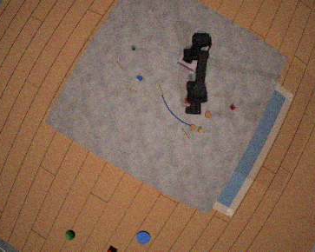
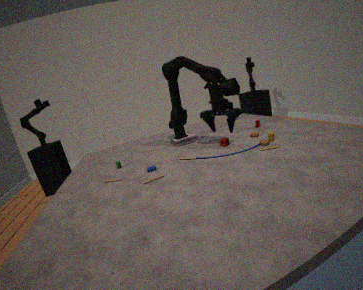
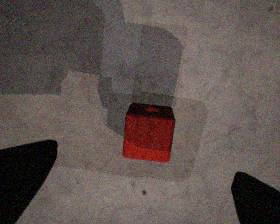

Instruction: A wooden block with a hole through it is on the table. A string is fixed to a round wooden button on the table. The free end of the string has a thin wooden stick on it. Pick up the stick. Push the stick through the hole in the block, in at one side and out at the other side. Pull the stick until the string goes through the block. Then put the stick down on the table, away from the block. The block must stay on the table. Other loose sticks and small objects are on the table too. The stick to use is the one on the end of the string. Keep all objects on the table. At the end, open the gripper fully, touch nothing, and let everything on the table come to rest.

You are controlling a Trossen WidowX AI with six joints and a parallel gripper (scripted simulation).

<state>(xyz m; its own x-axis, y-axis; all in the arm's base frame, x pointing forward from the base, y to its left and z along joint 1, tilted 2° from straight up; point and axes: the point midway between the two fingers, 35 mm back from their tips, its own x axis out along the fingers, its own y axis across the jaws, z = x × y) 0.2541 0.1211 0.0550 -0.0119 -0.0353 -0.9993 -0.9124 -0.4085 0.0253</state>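
Now: the red wooden block 5 cm below my gripper tip. Also, from my gripper tip: round button: 14 cm ahead, 11 cm to the left, 5 cm below; yellow piece: 13 cm ahead, 16 cm to the left, 4 cm below; thin stick: 3 cm ahead, 18 cm to the right, 6 cm below.
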